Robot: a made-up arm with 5 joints. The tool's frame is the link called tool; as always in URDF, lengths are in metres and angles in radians. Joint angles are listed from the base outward. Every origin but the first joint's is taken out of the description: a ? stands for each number. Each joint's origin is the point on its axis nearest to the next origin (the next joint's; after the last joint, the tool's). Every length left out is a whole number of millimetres.
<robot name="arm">
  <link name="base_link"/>
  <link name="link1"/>
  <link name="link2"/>
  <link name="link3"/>
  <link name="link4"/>
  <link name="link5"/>
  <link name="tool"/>
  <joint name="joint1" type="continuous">
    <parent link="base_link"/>
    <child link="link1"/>
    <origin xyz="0.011 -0.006 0.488" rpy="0 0 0"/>
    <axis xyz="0 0 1"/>
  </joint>
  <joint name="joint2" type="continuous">
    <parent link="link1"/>
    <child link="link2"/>
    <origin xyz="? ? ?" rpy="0 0 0"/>
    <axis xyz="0 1 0"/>
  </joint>
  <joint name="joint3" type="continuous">
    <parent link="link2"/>
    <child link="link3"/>
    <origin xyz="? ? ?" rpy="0 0 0"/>
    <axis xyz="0 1 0"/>
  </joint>
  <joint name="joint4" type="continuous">
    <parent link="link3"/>
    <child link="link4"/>
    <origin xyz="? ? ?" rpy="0 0 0"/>
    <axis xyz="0 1 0"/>
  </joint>
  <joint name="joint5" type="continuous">
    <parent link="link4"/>
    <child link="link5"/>
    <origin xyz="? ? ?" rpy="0 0 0"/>
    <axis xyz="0 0 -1"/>
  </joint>
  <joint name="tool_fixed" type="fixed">
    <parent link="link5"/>
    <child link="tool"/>
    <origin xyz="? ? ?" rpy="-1.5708 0 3.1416"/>
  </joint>
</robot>
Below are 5 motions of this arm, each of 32 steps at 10 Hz.
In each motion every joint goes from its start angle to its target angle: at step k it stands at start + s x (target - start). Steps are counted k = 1, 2, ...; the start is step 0. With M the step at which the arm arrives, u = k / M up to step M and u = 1 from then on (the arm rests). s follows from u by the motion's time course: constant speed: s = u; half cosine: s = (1 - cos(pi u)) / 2; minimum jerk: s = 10 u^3 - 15 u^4 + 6 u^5.
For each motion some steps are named. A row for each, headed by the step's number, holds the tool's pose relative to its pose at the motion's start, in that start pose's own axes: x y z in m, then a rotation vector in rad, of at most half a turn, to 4 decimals.
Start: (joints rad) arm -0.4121 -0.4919 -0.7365 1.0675 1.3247
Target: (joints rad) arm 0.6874 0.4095 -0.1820 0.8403 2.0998
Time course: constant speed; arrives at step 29
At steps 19, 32:
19: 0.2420 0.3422 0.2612 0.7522 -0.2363 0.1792
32: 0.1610 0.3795 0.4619 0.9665 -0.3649 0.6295

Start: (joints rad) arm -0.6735 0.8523 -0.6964 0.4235 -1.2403
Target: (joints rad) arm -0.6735 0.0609 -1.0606 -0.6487 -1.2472
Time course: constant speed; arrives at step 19
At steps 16, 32:
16: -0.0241 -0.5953 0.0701 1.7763 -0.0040 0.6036
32: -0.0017 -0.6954 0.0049 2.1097 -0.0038 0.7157

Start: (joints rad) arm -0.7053 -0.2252 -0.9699 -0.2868 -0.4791
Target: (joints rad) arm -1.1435 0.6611 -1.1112 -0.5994 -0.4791
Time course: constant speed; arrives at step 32
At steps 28, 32:
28: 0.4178 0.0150 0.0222 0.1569 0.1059 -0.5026
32: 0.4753 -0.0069 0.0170 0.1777 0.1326 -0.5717

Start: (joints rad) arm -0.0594 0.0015 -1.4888 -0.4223 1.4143
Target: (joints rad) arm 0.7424 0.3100 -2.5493 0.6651 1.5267
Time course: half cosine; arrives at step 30
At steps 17, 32:
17: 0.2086 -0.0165 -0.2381 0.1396 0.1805 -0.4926
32: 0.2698 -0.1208 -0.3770 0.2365 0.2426 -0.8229

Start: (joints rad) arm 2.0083 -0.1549 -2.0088 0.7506 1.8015
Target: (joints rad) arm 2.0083 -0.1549 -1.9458 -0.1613 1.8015
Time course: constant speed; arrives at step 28
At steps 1, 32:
1: 0.0005 -0.0002 -0.0021 -0.0295 0.0000 -0.0069
32: 0.0087 -0.0309 -0.0370 -0.8264 0.0000 -0.1941

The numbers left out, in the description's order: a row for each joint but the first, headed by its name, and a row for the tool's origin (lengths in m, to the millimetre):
joint2: -0.015 -0.012 0
joint3: 0.006 0 0.194
joint4: 0.135 0 -0.485
joint5: 0.041 0 -0.09
tool: 0.027 0.001 0

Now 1 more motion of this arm.
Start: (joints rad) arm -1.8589 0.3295 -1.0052 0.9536 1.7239
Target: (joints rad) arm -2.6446 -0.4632 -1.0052 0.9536 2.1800
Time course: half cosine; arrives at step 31
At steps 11, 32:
11: -0.1104 -0.1113 0.0044 -0.2085 0.3443 -0.0835
32: -0.3541 -0.3433 0.2214 -0.7619 1.2330 -0.1986

